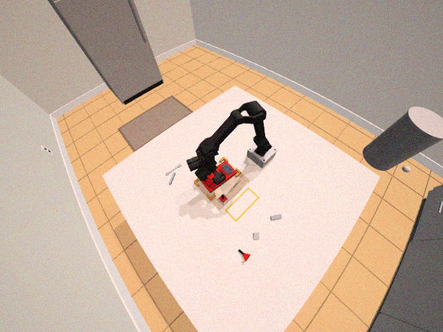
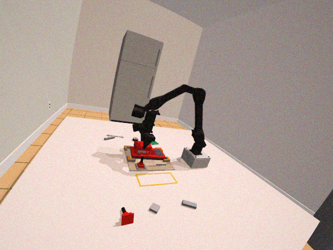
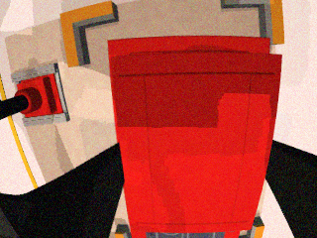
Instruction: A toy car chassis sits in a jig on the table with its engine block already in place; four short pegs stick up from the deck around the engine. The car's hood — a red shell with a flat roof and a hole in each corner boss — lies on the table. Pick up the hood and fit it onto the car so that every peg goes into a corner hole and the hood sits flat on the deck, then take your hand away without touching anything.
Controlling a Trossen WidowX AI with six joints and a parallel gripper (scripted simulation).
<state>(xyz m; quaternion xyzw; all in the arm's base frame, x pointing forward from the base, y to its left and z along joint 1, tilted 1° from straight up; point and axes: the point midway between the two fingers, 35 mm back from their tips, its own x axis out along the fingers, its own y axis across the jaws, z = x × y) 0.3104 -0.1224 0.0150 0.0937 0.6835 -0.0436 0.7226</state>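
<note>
My gripper tip is now 1 cm below the red hood. Round my gripper tip: wrench (11 cm ahead, 25 cm to the right, 6 cm below); then green card (16 cm behind, 18 cm to the right, 6 cm below); then black ring (3 cm behind, 19 cm to the right, 5 cm below).
</note>
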